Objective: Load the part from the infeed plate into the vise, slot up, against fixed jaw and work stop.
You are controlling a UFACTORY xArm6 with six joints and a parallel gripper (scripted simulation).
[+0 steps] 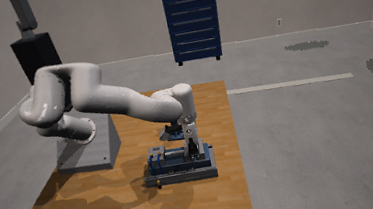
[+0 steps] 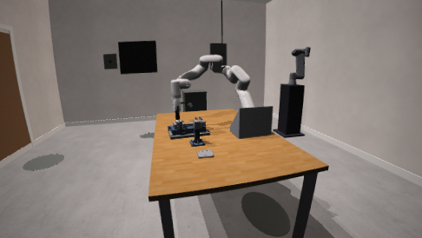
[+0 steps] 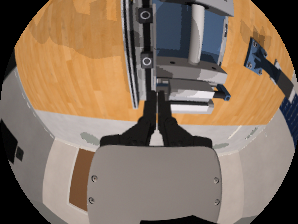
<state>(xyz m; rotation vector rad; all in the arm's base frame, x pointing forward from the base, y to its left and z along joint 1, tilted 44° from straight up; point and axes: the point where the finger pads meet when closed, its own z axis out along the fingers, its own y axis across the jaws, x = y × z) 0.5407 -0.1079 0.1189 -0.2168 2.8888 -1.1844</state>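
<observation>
Now: hand 5 cm to the right of the part, 3 cm above it and 1 cm past it. Round my hand: air cylinder: 17 cm behind, 5 cm below, 3 cm to the left; then air cylinder rod: 9 cm behind, 5 cm below, 4 cm to the left.
</observation>
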